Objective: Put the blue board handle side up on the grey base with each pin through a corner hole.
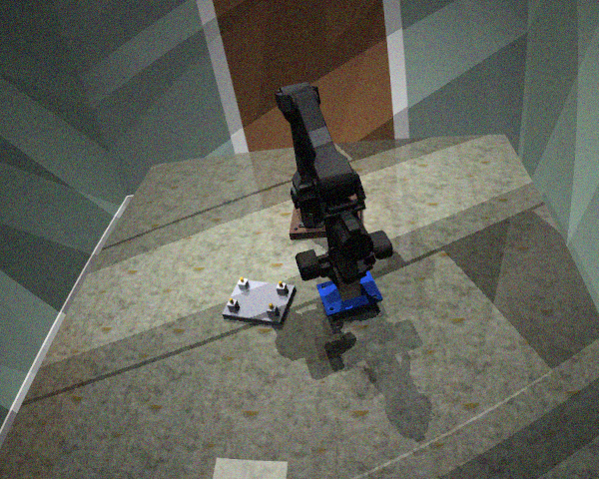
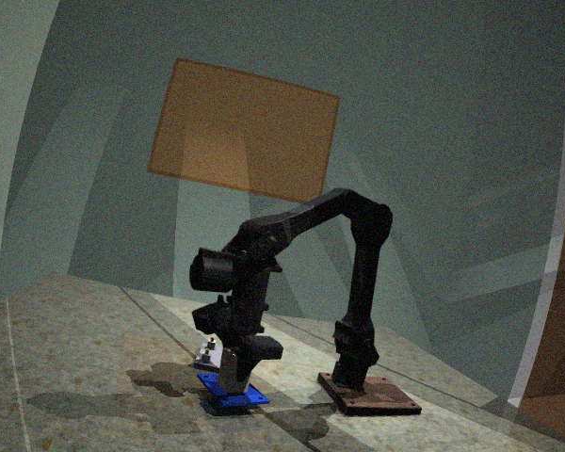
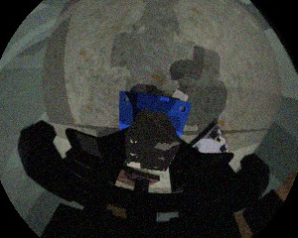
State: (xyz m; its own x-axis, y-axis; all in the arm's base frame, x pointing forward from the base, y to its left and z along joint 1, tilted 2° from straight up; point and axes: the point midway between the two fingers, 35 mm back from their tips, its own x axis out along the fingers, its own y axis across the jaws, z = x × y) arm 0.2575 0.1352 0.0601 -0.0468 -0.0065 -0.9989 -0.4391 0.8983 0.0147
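My gripper tip is 200 mm to the left of the grey base, 50 mm above it and 20 mm short of it. The rest, counted from my gripper tip: blue board: 10 mm below.
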